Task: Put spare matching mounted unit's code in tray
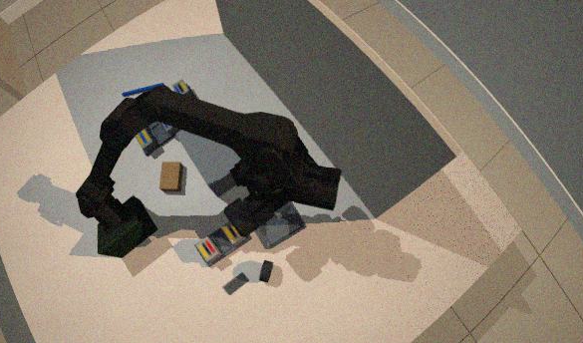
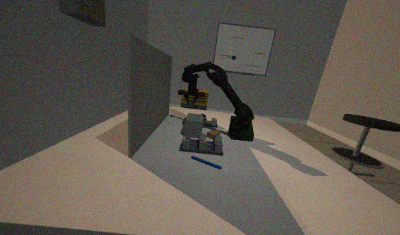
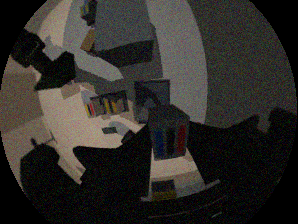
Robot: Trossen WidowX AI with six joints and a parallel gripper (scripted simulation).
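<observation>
The dark flat tray lies 12 cm below my gripper tip and 1 cm behind it. Also, from my gripper tip: grey mounted unit 20 cm to the left, 7 cm below, 7 cm behind; then brown box 21 cm to the left, 20 cm behind, 11 cm below; then tall dark panel 23 cm to the left, 16 cm ahead, 10 cm above.
</observation>
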